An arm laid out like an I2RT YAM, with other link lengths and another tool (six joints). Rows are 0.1 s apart.
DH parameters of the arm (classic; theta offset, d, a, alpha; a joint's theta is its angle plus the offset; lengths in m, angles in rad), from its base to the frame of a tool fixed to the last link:
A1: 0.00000 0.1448 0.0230 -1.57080
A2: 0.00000 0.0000 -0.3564 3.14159
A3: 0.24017 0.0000 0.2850 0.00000
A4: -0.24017 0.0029 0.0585 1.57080
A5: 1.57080 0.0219 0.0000 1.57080
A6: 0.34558 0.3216 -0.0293 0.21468
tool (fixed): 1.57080 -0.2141 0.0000 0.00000
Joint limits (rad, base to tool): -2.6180..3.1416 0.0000..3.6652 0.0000..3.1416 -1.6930..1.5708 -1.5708..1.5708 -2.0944..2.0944
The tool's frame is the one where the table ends.
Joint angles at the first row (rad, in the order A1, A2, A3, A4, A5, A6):
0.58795, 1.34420, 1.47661, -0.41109, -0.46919, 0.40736
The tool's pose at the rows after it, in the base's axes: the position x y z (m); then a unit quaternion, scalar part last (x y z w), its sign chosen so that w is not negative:
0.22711 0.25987 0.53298 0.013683 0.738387 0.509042 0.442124
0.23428 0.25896 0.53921 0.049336 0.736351 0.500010 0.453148
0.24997 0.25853 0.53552 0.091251 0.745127 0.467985 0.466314
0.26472 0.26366 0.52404 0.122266 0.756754 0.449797 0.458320
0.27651 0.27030 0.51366 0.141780 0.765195 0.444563 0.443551
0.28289 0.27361 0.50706 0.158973 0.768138 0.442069 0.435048
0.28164 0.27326 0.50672 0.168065 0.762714 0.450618 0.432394
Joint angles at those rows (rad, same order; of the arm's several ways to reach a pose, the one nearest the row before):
0.58760, 1.33764, 1.48411, -0.39380, -0.40665, 0.45582
0.58861, 1.33775, 1.49740, -0.39417, -0.34221, 0.50253
0.58810, 1.35572, 1.51384, -0.42294, -0.24346, 0.53168
0.58896, 1.38618, 1.51096, -0.43102, -0.19804, 0.57126
0.58766, 1.41766, 1.50626, -0.42510, -0.19141, 0.60803
0.58821, 1.43106, 1.49480, -0.41425, -0.18099, 0.64088
0.58863, 1.42053, 1.47177, -0.38614, -0.18336, 0.66678

